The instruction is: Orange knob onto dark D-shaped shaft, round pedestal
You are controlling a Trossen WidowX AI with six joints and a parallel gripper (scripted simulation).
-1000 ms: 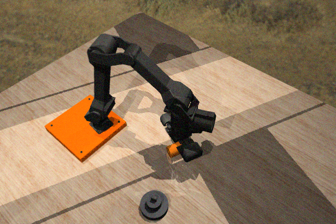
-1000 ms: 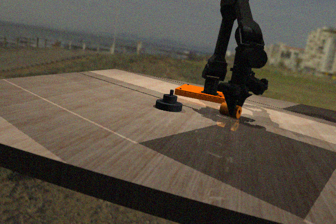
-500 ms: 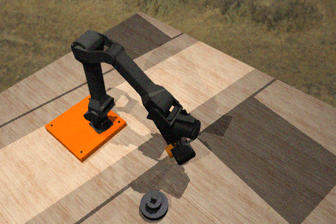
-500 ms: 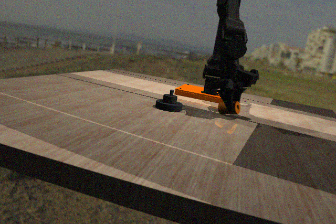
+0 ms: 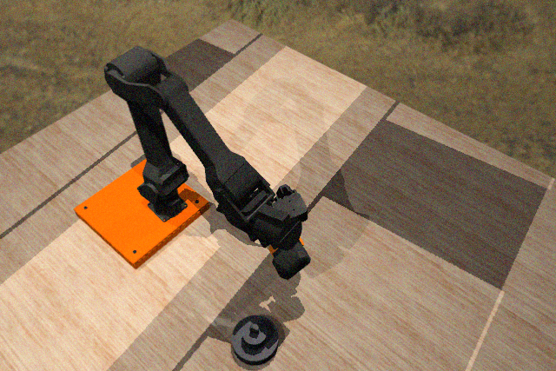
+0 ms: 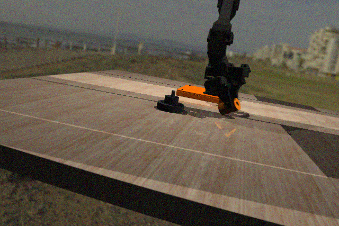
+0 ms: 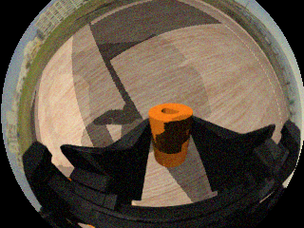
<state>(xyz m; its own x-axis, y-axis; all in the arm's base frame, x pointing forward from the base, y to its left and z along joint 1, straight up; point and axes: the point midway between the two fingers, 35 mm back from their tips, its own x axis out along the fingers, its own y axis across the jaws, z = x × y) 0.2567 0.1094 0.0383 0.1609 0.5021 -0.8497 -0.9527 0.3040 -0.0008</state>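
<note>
Right now my gripper tip is 9 cm short of the dark round pedestal and 18 cm to the left of it. Also, from my gripper tip: orange knob (1 cm behind, 2 cm to the right).
</note>
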